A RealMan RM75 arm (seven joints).
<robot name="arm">
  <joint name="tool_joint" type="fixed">
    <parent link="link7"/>
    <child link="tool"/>
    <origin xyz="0 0 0"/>
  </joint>
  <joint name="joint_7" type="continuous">
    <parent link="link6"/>
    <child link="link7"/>
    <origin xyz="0 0 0.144"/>
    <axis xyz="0 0 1"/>
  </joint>
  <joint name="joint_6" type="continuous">
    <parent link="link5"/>
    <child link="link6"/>
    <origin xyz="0 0 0"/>
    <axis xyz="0 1 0"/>
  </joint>
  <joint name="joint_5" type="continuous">
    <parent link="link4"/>
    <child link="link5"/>
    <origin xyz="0 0 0.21"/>
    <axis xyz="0 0 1"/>
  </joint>
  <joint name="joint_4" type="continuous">
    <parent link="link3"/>
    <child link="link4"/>
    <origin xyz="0 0 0"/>
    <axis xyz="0 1 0"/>
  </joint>
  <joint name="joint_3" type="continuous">
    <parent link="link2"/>
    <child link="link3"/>
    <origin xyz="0 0 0.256"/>
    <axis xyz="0 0 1"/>
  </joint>
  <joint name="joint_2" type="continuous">
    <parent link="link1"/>
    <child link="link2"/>
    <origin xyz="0 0 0"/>
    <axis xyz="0 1 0"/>
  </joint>
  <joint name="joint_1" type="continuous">
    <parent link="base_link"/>
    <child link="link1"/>
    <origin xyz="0 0 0.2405"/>
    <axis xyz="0 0 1"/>
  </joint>
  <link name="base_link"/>
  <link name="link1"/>
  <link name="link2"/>
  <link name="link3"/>
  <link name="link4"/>
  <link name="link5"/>
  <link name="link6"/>
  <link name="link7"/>
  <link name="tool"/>
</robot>
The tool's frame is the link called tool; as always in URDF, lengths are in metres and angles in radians. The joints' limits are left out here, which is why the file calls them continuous.
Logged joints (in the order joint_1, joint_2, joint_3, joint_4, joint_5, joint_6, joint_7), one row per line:
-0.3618 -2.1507 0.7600 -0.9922 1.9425 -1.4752 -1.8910
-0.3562 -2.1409 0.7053 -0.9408 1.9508 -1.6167 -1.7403
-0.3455 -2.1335 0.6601 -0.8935 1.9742 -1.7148 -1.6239
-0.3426 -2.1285 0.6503 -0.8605 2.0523 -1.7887 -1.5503
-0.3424 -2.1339 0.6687 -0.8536 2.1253 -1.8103 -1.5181
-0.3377 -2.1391 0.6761 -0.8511 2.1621 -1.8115 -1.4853
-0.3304 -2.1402 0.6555 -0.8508 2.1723 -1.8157 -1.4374
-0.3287 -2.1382 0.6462 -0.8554 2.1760 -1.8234 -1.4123
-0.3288 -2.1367 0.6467 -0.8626 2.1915 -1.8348 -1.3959
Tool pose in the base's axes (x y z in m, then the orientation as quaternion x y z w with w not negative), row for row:
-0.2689 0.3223 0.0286 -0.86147 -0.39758 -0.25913 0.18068
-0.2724 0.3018 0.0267 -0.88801 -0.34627 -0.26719 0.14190
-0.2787 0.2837 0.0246 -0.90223 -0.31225 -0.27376 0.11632
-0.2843 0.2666 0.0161 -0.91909 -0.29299 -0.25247 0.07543
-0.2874 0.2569 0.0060 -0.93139 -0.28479 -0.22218 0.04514
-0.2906 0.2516 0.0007 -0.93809 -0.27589 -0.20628 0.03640
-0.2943 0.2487 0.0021 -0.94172 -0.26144 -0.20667 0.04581
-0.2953 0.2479 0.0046 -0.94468 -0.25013 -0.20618 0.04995
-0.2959 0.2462 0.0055 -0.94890 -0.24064 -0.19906 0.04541
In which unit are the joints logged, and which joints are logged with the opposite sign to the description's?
The joints are logged in radians. Opposite sign: joint_4, joint_6.
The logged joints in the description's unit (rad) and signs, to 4 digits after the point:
-0.3618 -2.1507 0.7600 0.9922 1.9425 1.4752 -1.8910
-0.3562 -2.1409 0.7053 0.9408 1.9508 1.6167 -1.7403
-0.3455 -2.1335 0.6601 0.8935 1.9742 1.7148 -1.6239
-0.3426 -2.1285 0.6503 0.8605 2.0523 1.7887 -1.5503
-0.3424 -2.1339 0.6687 0.8536 2.1253 1.8103 -1.5181
-0.3377 -2.1391 0.6761 0.8511 2.1621 1.8115 -1.4853
-0.3304 -2.1402 0.6555 0.8508 2.1723 1.8157 -1.4374
-0.3287 -2.1382 0.6462 0.8554 2.1760 1.8234 -1.4123
-0.3288 -2.1367 0.6467 0.8626 2.1915 1.8348 -1.3959

